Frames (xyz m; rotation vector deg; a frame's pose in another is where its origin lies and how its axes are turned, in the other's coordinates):
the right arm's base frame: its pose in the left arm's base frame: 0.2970 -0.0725 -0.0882 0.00 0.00 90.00
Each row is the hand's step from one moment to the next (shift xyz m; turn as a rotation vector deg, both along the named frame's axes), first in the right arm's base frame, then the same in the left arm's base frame.
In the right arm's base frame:
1: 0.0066 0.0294 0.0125 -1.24 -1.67 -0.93
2: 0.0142 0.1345 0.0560 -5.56 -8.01 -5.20
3: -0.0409 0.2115 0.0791 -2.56 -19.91 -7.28
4: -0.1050 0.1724 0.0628 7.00 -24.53 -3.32
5: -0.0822 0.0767 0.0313 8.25 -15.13 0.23
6: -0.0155 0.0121 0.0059 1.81 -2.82 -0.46
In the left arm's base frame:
1: -0.0294 0.0066 0.0125 1.67 -1.24 -0.93
2: -0.1345 0.0142 0.0560 8.01 -5.56 -5.20
3: -0.2115 -0.0409 0.0791 19.91 -2.56 -7.28
4: -0.1724 -0.1050 0.0628 24.53 7.00 -3.32
5: -0.0767 -0.0822 0.0313 15.13 8.25 0.23
6: -0.0121 -0.0155 0.0059 2.82 1.81 -0.46

